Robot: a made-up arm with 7 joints. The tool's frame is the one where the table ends. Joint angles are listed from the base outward.
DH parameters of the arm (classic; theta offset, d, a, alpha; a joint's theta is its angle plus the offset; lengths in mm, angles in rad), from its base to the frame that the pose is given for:
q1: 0 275.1 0 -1.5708
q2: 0 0 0 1.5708
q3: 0 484 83.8 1.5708
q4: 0 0 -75.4 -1.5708
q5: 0 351.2 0 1.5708
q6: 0 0 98.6 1.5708
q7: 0 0 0 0
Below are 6 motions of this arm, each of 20 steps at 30 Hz.
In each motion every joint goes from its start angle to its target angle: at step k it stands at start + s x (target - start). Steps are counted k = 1, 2, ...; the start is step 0. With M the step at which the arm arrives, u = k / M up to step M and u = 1 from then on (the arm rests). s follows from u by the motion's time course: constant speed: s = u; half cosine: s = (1 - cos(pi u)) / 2; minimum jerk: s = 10 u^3 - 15 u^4 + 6 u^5.
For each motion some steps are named. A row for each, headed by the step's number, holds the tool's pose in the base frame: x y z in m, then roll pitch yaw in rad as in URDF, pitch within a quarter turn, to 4 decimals.
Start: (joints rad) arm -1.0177 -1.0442 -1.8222 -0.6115 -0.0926 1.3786 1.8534
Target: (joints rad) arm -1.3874 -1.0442 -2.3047 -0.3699 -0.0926 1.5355 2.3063
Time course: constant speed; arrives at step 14
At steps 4, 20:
4: -0.5777 0.6420 0.6399 2.9206 0.8502 0.6458
20: -0.2883 0.8252 0.6381 2.8779 0.6186 -0.2573

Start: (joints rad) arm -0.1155 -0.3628 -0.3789 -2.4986 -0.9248 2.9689 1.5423
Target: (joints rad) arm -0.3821 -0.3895 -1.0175 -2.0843 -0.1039 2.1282 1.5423
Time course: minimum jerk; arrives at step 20
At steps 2, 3, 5, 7, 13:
2: 0.2772 -0.1169 0.6743 -2.5007 -0.6299 -1.4557
3: 0.2764 -0.1253 0.6768 -2.4994 -0.6189 -1.4898
5: 0.2703 -0.1612 0.6868 -2.4988 -0.5683 -1.6299
7: 0.2499 -0.2224 0.7022 -2.5140 -0.4708 -1.8525
13: 0.0595 -0.4163 0.7345 -2.7268 -0.0017 -2.5920

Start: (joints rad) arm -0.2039 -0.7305 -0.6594 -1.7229 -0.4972 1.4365 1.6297
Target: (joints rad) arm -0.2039 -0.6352 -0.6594 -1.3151 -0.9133 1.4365 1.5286
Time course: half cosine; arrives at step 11
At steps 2, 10, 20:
2: -0.0790 -0.3251 0.9236 -2.8286 -0.0429 -2.5901
10: -0.1403 -0.2938 1.0374 -2.5338 -0.3248 -2.9127
20: -0.1417 -0.2926 1.0397 -2.5269 -0.3296 -2.9219

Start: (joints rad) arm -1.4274 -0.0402 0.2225 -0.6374 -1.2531 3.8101 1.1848
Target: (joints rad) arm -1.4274 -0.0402 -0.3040 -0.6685 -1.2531 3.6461 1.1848
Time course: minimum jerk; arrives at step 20
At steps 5, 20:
5: 0.1209 -0.1155 1.0584 0.6192 -0.3707 1.8848
20: 0.0458 -0.1708 1.0684 0.4752 -0.4472 1.3899

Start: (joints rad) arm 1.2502 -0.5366 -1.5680 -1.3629 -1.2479 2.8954 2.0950
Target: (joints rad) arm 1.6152 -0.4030 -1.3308 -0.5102 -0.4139 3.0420 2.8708
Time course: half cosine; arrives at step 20
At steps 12, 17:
12: 0.2074 -0.2946 1.0806 -0.7101 0.7479 -1.2706
17: 0.1300 -0.2799 1.1088 -0.0431 0.7011 -0.4124

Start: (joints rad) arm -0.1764 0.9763 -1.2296 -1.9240 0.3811 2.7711 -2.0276
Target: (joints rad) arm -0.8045 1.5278 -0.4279 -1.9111 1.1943 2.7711 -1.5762
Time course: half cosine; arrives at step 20
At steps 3, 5, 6, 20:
3: 0.3929 -0.5742 0.4130 2.8796 0.7659 0.5500
5: 0.3797 -0.5904 0.3609 2.8852 0.7075 0.4672
6: 0.3688 -0.5994 0.3265 2.8930 0.6703 0.4114
20: 0.1282 -0.5356 -0.1106 -3.0890 0.4079 -0.5726

